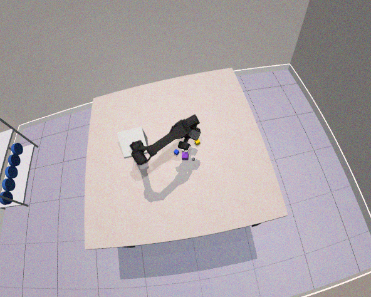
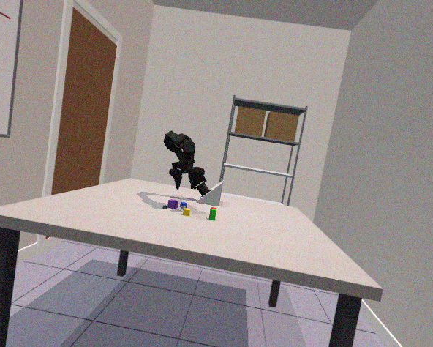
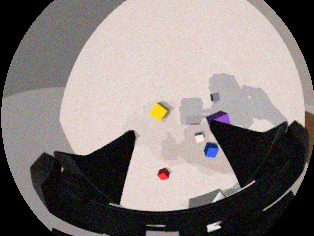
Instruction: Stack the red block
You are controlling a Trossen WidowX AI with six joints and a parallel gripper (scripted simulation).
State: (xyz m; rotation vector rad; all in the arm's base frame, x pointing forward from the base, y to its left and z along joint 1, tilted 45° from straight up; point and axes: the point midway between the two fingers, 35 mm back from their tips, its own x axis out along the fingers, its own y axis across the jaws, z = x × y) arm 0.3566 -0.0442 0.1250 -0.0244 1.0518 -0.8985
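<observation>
My gripper tip is 110 mm past the red block, 160 mm to the right of it and 100 mm above it. Round my gripper tip: purple block (80 mm behind, 50 mm to the right, 100 mm below); then yellow block (30 mm ahead, 30 mm to the left, 100 mm below); then white cube (80 mm behind, 110 mm below).
</observation>
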